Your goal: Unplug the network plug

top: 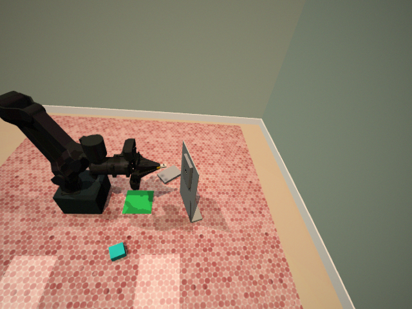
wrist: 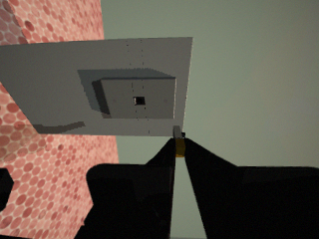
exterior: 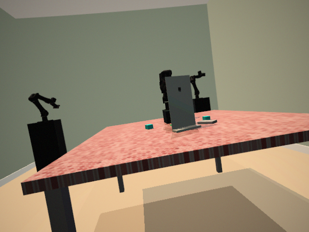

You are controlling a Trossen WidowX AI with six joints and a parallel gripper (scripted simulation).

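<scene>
My gripper tip is now 100 mm past the green marked square, 70 mm to the right of it and 300 mm above it. Round my gripper tip: grey plate (50 mm ahead, 210 mm to the left, 290 mm below); then network plug (10 mm ahead); then grey upright panel (110 mm ahead, 20 mm to the left, 150 mm below).
</scene>
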